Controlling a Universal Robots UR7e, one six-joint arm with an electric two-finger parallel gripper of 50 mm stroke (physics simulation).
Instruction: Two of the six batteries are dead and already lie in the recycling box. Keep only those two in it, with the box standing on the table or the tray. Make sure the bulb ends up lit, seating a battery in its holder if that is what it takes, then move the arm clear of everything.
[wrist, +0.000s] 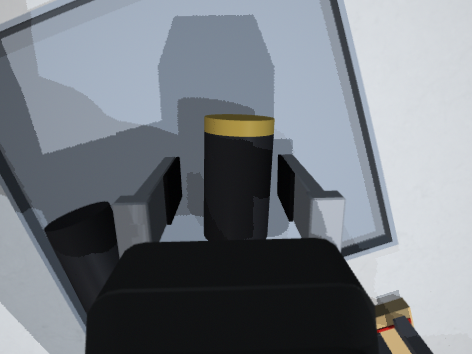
In view: my gripper (229, 176) and a blue-grey tray (100, 100).
